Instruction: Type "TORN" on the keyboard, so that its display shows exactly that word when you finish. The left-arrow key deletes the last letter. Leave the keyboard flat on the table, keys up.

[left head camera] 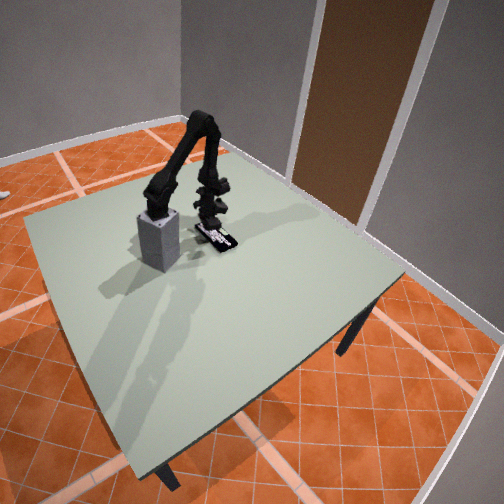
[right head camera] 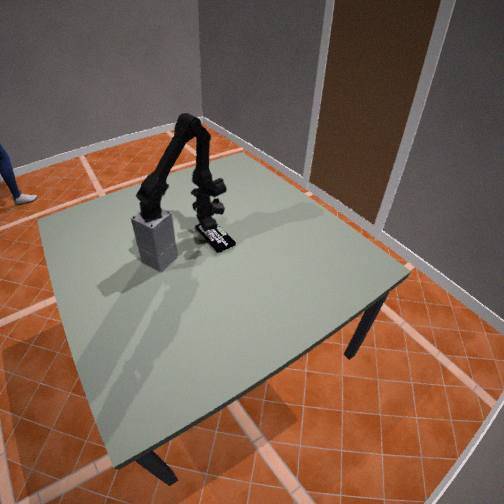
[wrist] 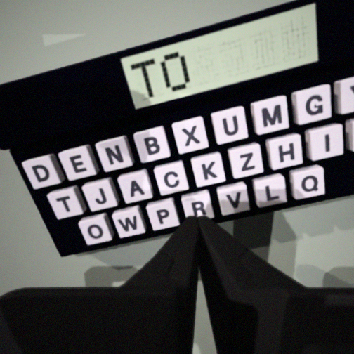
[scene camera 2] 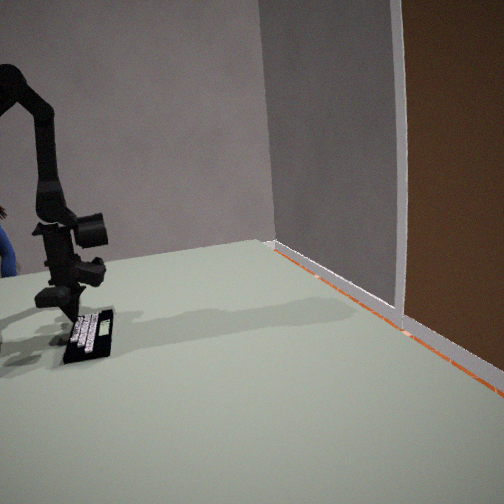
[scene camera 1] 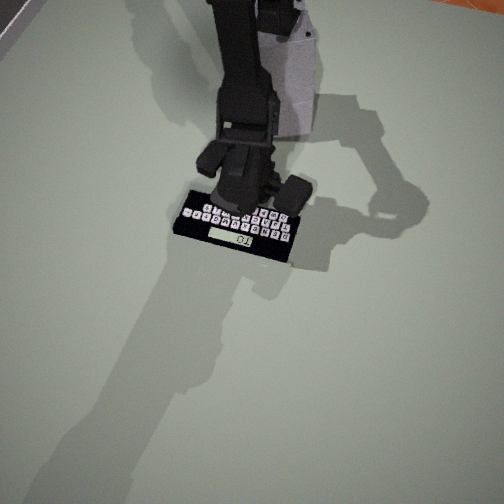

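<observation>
A black keyboard (left head camera: 229, 247) (right head camera: 223, 247) (scene camera 1: 272, 250) (scene camera 2: 105, 347) (wrist: 60, 115) with white letter keys lies flat on the table, keys up. Its display (wrist: 220, 55) (scene camera 1: 230, 237) reads "TO". My gripper (wrist: 196, 225) (scene camera 2: 76, 319) is shut and empty. In the wrist view its fingertips are at the R key (wrist: 197, 205), overlapping that key's lower edge; whether they touch it I cannot tell. The N key (wrist: 114, 155) is in the top letter row, to the left. The T key (wrist: 65, 202) and the O key (wrist: 95, 230) also show at the left. The left-arrow key does not show clearly.
The pale green table (left head camera: 250, 310) (right head camera: 250, 310) (scene camera 1: 350, 375) (scene camera 2: 250, 400) carries the grey block (left head camera: 160, 245) (right head camera: 156, 245) (scene camera 1: 297, 85) that bears my arm, close behind the keyboard. Part of a person in blue (scene camera 2: 7, 252) (right head camera: 7, 170) shows at the left, beyond the table.
</observation>
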